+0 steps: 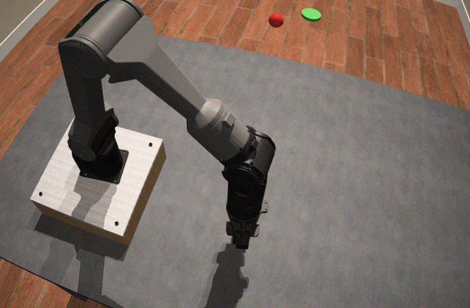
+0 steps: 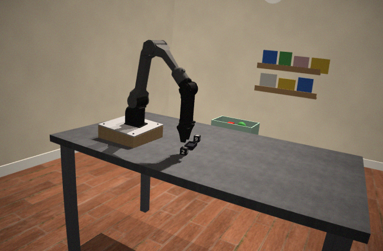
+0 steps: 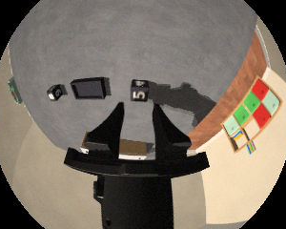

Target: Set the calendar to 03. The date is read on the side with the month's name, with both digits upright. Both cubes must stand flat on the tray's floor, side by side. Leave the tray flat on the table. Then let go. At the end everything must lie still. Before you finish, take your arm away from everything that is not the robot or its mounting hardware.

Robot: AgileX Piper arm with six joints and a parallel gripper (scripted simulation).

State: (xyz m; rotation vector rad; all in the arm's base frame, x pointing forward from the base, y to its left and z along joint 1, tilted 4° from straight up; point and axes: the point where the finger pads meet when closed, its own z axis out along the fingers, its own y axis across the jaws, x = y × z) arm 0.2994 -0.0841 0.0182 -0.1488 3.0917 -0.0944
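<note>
Right now the black cube is 5 cm below my hand. The rest, counted from my hand: dark tray (11 cm to the left, 6 cm below, 1 cm behind).
</note>
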